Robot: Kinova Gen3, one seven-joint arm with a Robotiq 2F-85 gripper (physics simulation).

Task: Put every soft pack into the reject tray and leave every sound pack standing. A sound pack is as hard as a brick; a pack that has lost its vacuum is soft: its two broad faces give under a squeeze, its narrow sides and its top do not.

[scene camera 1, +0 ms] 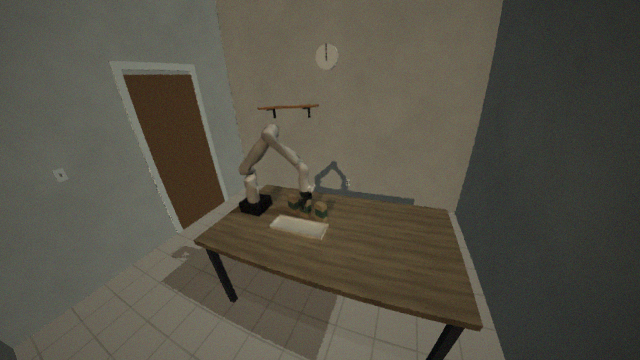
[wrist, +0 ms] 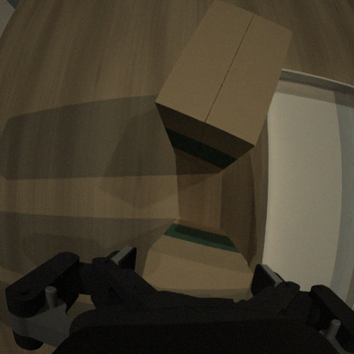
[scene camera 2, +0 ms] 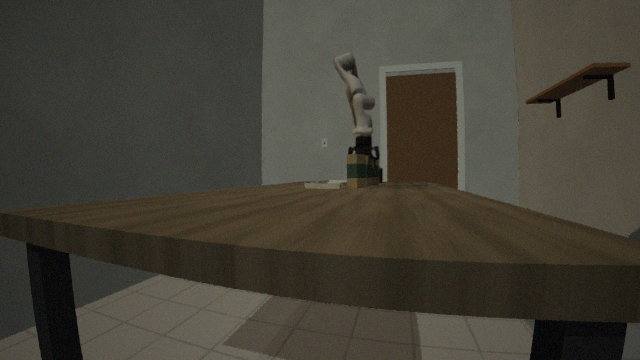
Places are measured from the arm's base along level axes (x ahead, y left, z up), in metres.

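Pixels of known places: gripper, between the fingertips: (scene camera 1: 306,207); arm's base, origin of its link: (scene camera 1: 254,200).
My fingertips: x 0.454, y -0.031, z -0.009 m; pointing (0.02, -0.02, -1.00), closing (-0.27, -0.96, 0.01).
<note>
Ahead of a thing's pixels: the offset from my fingertips to its top centre. Level surfaces: height alone.
Three tan packs with green bands stand upright in a row on the table. The right pack @[dx +0.117, dy -0.034, dz +0.059 m] (scene camera 1: 321,210) (scene camera 2: 356,171) (wrist: 225,75) stands nearest scene camera 2. The middle pack @[dx -0.018, dy -0.004, dz +0.020 m] (scene camera 1: 306,207) (wrist: 200,272) is beneath my gripper, and the left pack @[dx -0.128, dy +0.038, dz +0.039 m] (scene camera 1: 293,202) is nearest the robot's base. My gripper (scene camera 1: 305,201) (scene camera 2: 363,152) (wrist: 194,270) is open, its fingers low on either side of the middle pack; contact cannot be told. The white reject tray @[dx -0.028, dy -0.141, dz -0.059 m] (scene camera 1: 299,227) (scene camera 2: 324,185) (wrist: 305,195) lies beside the row and looks empty. Softness does not show.
The wooden table @[dz -0.081 m] (scene camera 1: 390,250) (scene camera 2: 320,220) (wrist: 65,65) bears everything. The black robot base (scene camera 1: 255,204) stands at the left end of the row. The right pack is close to the middle one, with a narrow gap. A wall shelf (scene camera 1: 288,107) (scene camera 2: 580,82) hangs behind, well above the table.
</note>
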